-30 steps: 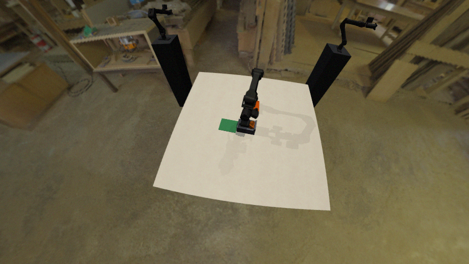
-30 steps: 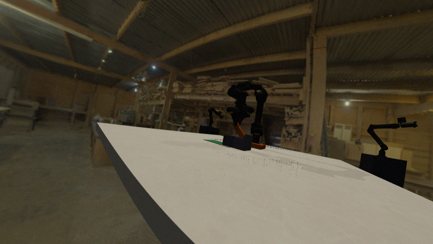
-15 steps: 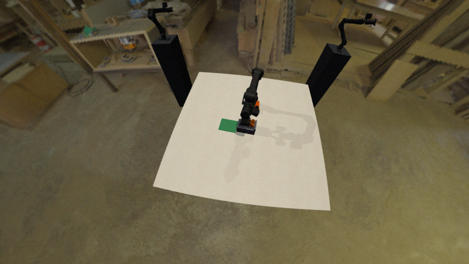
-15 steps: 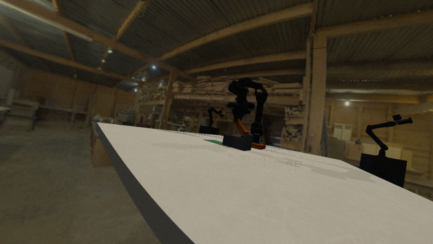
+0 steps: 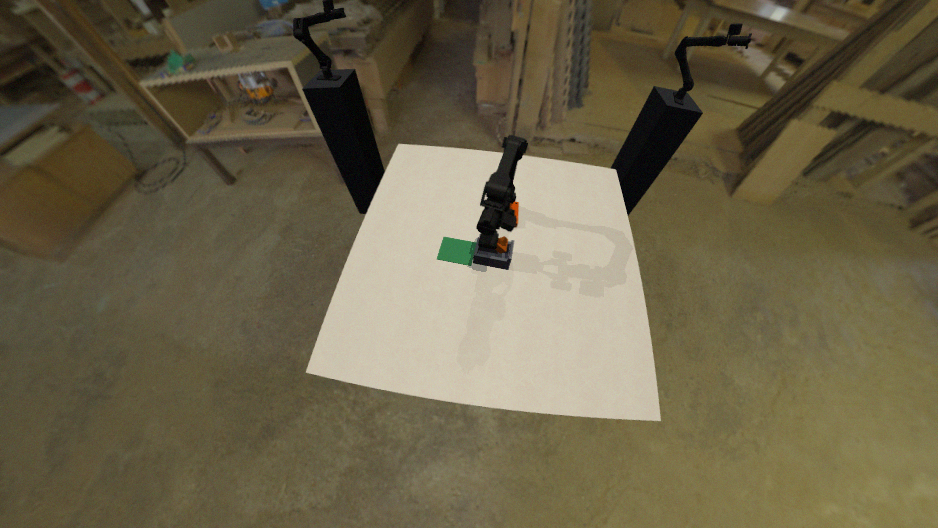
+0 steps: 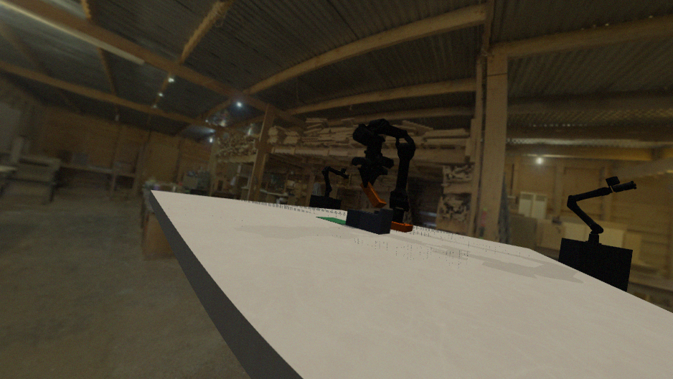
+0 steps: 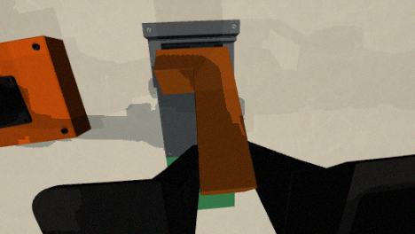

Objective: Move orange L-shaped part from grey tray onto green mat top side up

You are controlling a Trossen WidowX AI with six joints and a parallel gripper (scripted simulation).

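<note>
The green mat is 17 cm below my gripper tip, 13 cm to the right of it and 3 cm behind it. From my gripper tip the other things lie so: orange L-shaped part: 3 cm to the left, 3 cm below, 1 cm behind.
</note>
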